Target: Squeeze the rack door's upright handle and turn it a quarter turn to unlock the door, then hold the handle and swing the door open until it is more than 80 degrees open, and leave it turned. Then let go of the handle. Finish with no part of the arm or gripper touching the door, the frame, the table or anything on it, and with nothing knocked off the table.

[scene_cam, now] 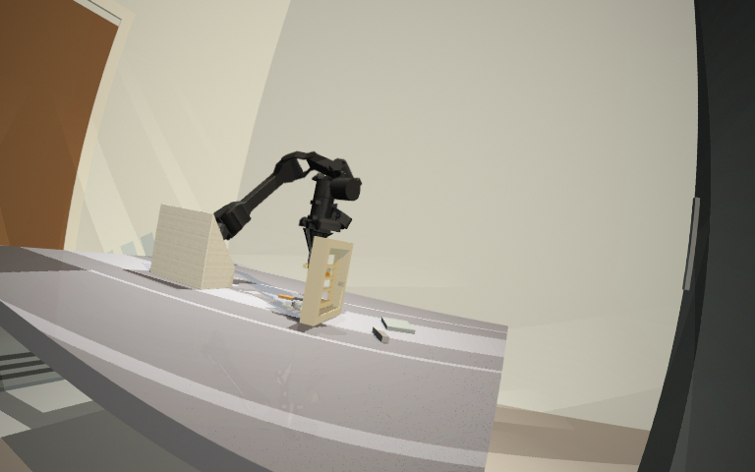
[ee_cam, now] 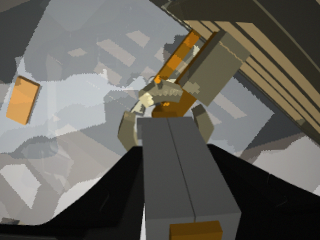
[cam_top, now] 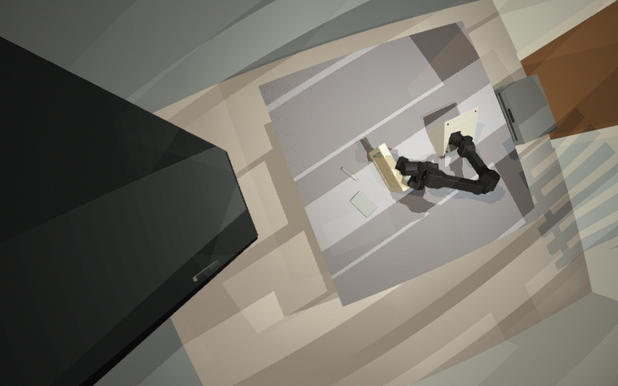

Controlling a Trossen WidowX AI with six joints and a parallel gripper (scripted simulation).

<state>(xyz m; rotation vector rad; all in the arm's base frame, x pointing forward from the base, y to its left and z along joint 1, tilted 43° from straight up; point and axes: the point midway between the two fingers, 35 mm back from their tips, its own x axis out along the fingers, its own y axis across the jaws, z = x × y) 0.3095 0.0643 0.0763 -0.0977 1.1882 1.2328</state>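
My gripper tip is 3 cm above the rack handle. From my gripper tip the other things lie so: thin flat plate: 24 cm ahead, 14 cm below, 10 cm to the left; small bar: 26 cm ahead, 14 cm below, 8 cm to the right.
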